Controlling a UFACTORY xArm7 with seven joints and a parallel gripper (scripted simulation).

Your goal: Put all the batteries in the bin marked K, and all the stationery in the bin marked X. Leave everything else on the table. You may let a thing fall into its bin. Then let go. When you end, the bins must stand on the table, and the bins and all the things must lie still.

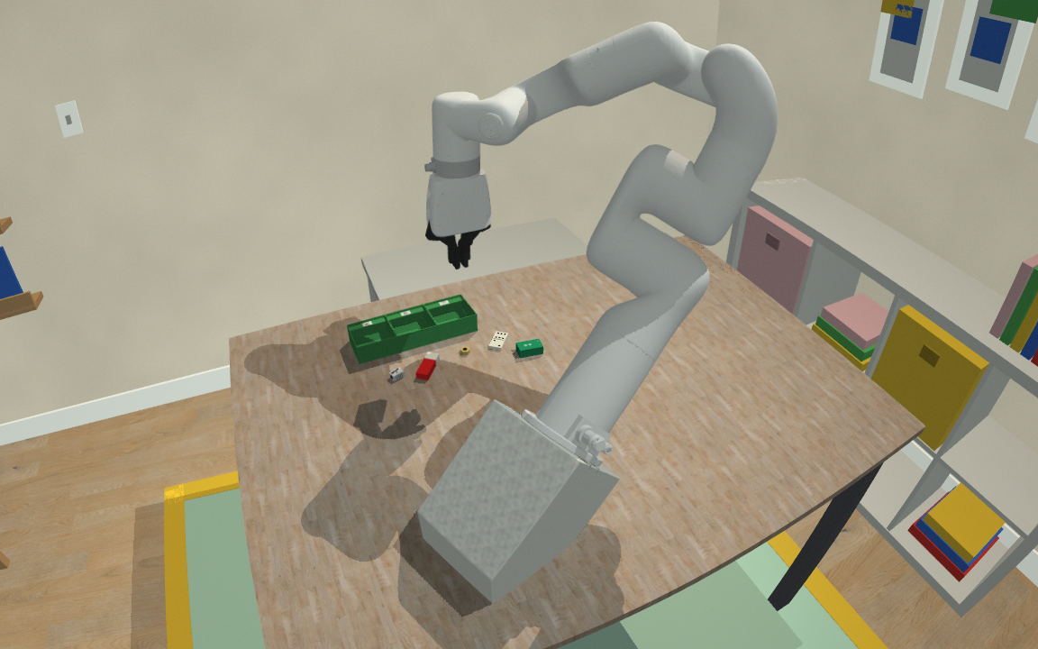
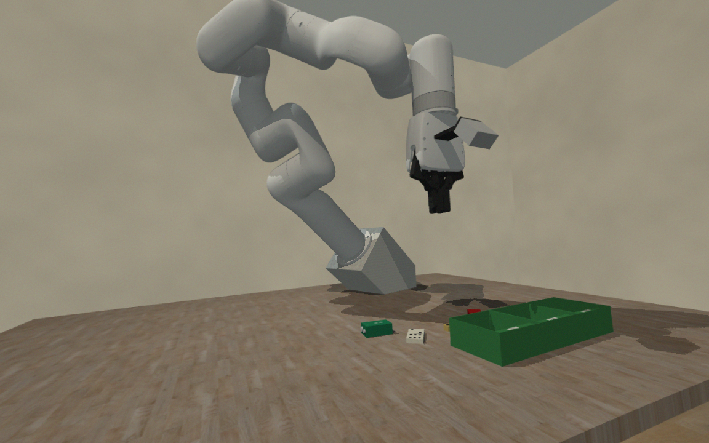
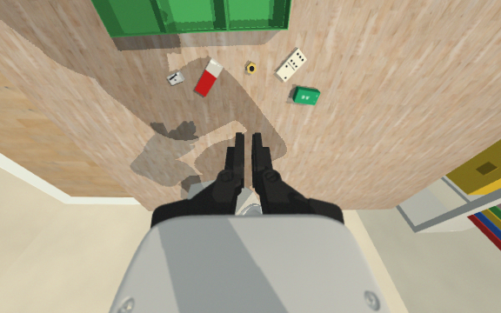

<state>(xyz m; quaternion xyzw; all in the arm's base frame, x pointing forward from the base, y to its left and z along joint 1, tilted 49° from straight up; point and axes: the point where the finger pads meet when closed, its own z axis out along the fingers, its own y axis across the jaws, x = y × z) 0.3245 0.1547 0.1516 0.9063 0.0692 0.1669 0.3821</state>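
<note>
Right now my hand is 200 mm above the green bin tray, 110 mm short of it and 70 mm to the right of it. From my hand the other things lie so: white domino: 220 mm below, 80 mm to the right, 20 mm ahead; red-and-white eraser: 210 mm below, 70 mm to the left; yellow nut: 220 mm below, 10 mm to the right, 10 mm ahead.
</note>
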